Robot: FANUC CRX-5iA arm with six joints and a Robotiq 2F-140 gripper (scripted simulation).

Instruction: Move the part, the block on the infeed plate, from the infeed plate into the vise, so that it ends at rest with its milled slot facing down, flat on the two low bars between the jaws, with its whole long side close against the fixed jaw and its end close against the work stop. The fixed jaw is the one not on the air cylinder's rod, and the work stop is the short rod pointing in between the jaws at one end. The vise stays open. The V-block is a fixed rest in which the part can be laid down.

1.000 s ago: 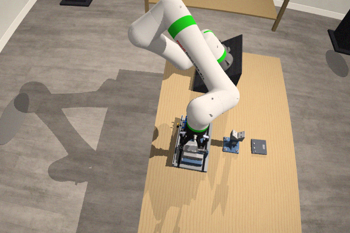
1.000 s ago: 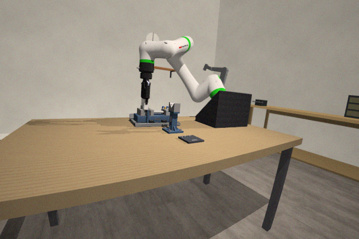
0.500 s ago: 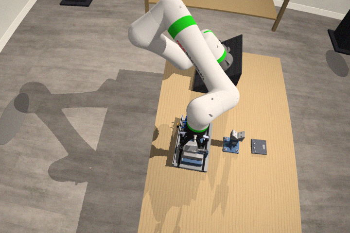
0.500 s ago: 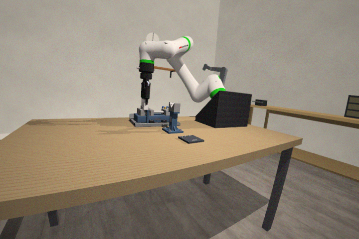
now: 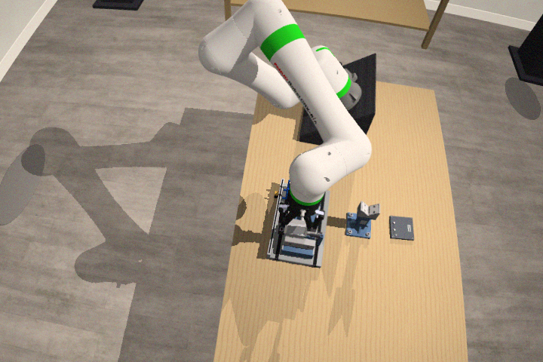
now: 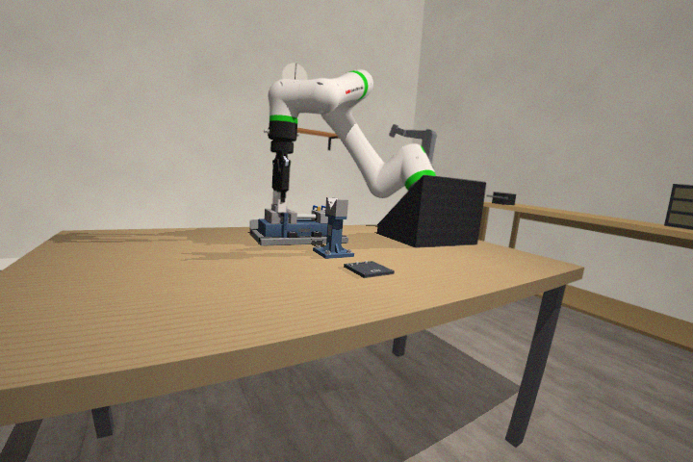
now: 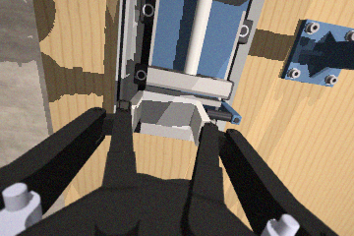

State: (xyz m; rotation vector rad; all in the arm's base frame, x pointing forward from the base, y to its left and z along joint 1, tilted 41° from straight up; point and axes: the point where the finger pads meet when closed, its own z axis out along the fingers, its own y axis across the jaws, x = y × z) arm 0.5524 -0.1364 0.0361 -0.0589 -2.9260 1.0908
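The part is 30 mm below my hand. From my hand the other things lie so: white cylinder rod 80 mm behind, 50 mm below, 20 mm to the left; moving jaw 50 mm below, 30 mm behind, 20 mm to the left; work stop 70 mm to the left, 30 mm below.
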